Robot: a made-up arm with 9 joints. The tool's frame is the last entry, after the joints.
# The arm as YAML. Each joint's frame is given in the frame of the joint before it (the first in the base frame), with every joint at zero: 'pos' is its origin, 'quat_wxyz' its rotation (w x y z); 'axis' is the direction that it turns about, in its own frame. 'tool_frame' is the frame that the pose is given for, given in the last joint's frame.
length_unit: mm
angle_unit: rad
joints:
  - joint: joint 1
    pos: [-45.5, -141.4, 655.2]
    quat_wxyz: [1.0, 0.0, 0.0, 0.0]
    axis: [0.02, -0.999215, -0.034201]
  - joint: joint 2
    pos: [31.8, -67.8, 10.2]
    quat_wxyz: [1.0, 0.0, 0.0, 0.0]
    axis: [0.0, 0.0, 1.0]
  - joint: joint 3
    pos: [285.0, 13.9, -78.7]
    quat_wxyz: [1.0, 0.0, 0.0, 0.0]
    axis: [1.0, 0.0, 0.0]
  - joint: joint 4
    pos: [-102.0, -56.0, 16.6]
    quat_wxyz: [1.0, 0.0, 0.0, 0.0]
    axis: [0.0, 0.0, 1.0]
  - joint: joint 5
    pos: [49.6, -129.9, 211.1]
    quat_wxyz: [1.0, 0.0, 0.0, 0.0]
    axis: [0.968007, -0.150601, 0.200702]
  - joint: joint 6
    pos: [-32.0, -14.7, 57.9]
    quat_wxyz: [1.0, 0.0, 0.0, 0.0]
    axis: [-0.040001, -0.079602, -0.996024]
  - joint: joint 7
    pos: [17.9, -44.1, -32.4]
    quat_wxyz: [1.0, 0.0, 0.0, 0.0]
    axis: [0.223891, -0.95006, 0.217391]
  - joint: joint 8
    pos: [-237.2, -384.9, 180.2]
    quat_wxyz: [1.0, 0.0, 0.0, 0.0]
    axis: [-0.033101, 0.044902, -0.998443]
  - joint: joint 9
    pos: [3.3, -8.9, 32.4]
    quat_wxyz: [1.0, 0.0, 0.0, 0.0]
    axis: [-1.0, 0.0, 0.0]
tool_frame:
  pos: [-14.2, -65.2, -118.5]
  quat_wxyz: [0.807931, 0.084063, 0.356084, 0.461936]
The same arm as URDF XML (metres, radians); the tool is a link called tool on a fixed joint. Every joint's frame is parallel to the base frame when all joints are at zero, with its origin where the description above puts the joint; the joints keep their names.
<robot name="arm">
  <joint name="joint 1" type="continuous">
    <parent link="base"/>
    <child link="link1"/>
    <origin xyz="-0.0455 -0.1414 0.6552"/>
    <axis xyz="0.02 -0.999215 -0.034201"/>
  </joint>
  <joint name="joint 2" type="continuous">
    <parent link="link1"/>
    <child link="link2"/>
    <origin xyz="0.0318 -0.0678 0.0102"/>
    <axis xyz="0 0 1"/>
  </joint>
  <joint name="joint 3" type="continuous">
    <parent link="link2"/>
    <child link="link3"/>
    <origin xyz="0.285 0.0139 -0.0787"/>
    <axis xyz="1 0 0"/>
  </joint>
  <joint name="joint 4" type="continuous">
    <parent link="link3"/>
    <child link="link4"/>
    <origin xyz="-0.102 -0.056 0.0166"/>
    <axis xyz="0 0 1"/>
  </joint>
  <joint name="joint 5" type="continuous">
    <parent link="link4"/>
    <child link="link5"/>
    <origin xyz="0.0496 -0.1299 0.2111"/>
    <axis xyz="0.968007 -0.150601 0.200702"/>
  </joint>
  <joint name="joint 6" type="continuous">
    <parent link="link5"/>
    <child link="link6"/>
    <origin xyz="-0.032 -0.0147 0.0579"/>
    <axis xyz="-0.040001 -0.079602 -0.996024"/>
  </joint>
  <joint name="joint 7" type="continuous">
    <parent link="link6"/>
    <child link="link7"/>
    <origin xyz="0.0179 -0.0441 -0.0324"/>
    <axis xyz="0.223891 -0.95006 0.217391"/>
  </joint>
  <joint name="joint 8" type="continuous">
    <parent link="link7"/>
    <child link="link8"/>
    <origin xyz="-0.2372 -0.3849 0.1802"/>
    <axis xyz="-0.033101 0.044902 -0.998443"/>
  </joint>
  <joint name="joint 9" type="continuous">
    <parent link="link8"/>
    <child link="link9"/>
    <origin xyz="0.0033 -0.0089 0.0324"/>
    <axis xyz="-1 0 0"/>
  </joint>
  <joint name="tool_joint" type="fixed">
    <parent link="link9"/>
    <child link="tool"/>
    <origin xyz="-0.0142 -0.0652 -0.1185" rpy="0.5656 0.521 1.1934"/>
  </joint>
  <link name="base"/>
  <link name="link1"/>
  <link name="link2"/>
  <link name="link3"/>
  <link name="link4"/>
  <link name="link5"/>
  <link name="link6"/>
  <link name="link7"/>
  <link name="link8"/>
  <link name="link9"/>
  <link name="tool"/>
</robot>

